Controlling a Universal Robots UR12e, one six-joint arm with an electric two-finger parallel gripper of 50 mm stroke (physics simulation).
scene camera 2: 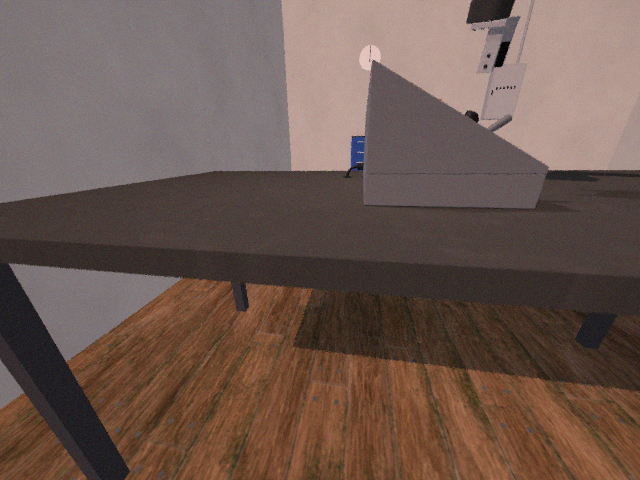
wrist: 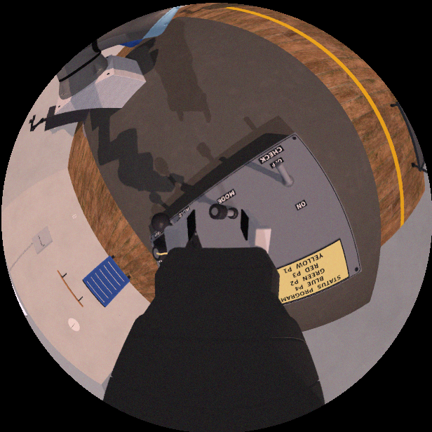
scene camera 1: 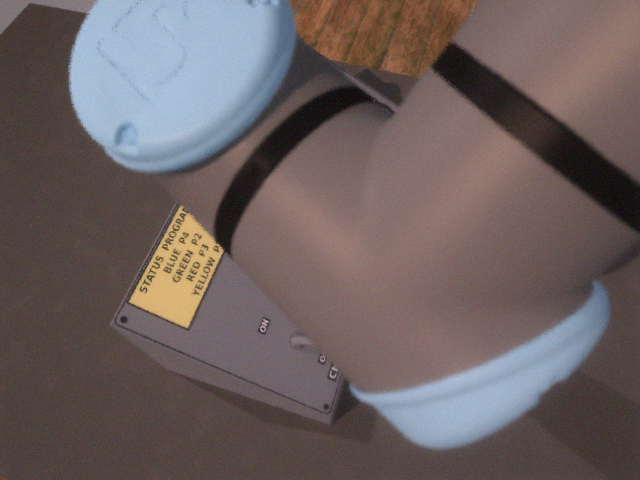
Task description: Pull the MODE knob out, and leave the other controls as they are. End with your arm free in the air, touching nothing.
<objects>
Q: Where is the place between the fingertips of my gripper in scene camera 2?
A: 490, 69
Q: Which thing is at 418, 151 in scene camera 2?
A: A sloped grey console.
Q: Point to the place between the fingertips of my gripper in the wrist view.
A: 217, 218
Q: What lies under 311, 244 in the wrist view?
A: A sloped grey console.
</objects>
